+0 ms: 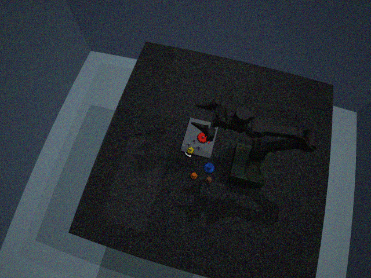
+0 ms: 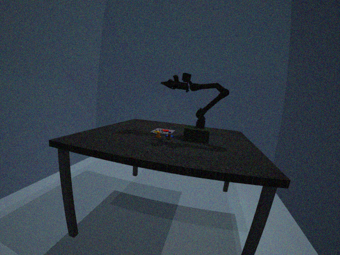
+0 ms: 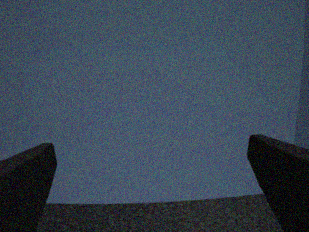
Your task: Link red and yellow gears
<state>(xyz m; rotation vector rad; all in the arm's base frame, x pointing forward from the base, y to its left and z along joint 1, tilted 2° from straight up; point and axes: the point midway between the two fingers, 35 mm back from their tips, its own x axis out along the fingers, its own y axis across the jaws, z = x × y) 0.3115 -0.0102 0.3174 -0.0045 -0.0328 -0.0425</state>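
My gripper tip is 110 mm past the large blue gear, 100 mm to the right of it and 390 mm above it. Round my gripper tip: red gear (50 mm behind, 60 mm to the right, 390 mm below); yellow gear (10 mm ahead, 30 mm to the left, 390 mm below); white arrow (20 mm ahead, 50 mm to the left, 400 mm below).
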